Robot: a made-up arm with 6 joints.
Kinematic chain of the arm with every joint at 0, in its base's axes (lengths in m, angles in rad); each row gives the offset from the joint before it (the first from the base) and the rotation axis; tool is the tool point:
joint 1: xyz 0 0 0.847 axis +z
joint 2: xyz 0.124 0 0 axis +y
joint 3: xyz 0 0 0.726 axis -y
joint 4: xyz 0 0 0.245 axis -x
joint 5: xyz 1.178 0 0 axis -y
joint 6: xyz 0.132 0 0 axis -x
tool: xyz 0 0 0
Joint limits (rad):
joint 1: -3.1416..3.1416
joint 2: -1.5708..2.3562
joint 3: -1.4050..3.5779
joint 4: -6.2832..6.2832
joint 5: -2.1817..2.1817
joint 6: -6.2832..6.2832
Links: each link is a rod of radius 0.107 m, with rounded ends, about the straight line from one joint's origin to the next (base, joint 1, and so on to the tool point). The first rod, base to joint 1, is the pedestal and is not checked.
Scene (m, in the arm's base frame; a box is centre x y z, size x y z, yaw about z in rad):
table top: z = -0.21
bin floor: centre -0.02 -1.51 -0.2 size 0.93 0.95 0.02 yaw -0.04
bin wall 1: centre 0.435 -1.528 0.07 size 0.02 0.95 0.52 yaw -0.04
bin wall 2: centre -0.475 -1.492 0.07 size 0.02 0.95 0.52 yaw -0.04
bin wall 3: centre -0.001 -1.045 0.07 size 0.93 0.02 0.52 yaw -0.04
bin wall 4: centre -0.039 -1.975 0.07 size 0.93 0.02 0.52 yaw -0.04
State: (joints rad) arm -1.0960 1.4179 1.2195 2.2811 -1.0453 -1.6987
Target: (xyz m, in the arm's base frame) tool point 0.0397 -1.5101 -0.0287
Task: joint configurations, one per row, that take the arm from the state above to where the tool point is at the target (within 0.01 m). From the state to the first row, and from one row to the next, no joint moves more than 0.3 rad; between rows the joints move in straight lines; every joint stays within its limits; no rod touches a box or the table.
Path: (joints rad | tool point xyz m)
1: -1.1580 1.2815 0.9636 2.2430 -1.1074 -1.6987 | 0.7556 -1.9556 0.9700
2: -1.2200 1.1452 0.7078 2.2049 -1.1695 -1.6987 | 0.6068 -1.9431 0.9131
3: -1.2820 1.0088 0.4519 2.1668 -1.2315 -1.6987 | 0.4543 -1.8910 0.8553
4: -1.3439 0.8724 0.1961 2.1287 -1.2936 -1.6987 | 0.3050 -1.7999 0.7974
5: -1.4059 0.7360 -0.0598 2.0907 -1.3557 -1.6987 | 0.1647 -1.6718 0.7396
6: -1.4679 0.5997 -0.3156 2.0526 -1.4178 -1.6987 | 0.0397 -1.5101 0.6827
7: -1.4699 0.8382 -0.1884 2.0761 -1.3609 -1.6987 | 0.0438 -1.5544 0.4604
8: -1.4719 1.0767 -0.0611 2.0997 -1.3039 -1.6987 | 0.0439 -1.5560 0.2202
9: -1.4739 1.3153 0.0661 2.1233 -1.2470 -1.6987 | 0.0398 -1.5100 -0.0288

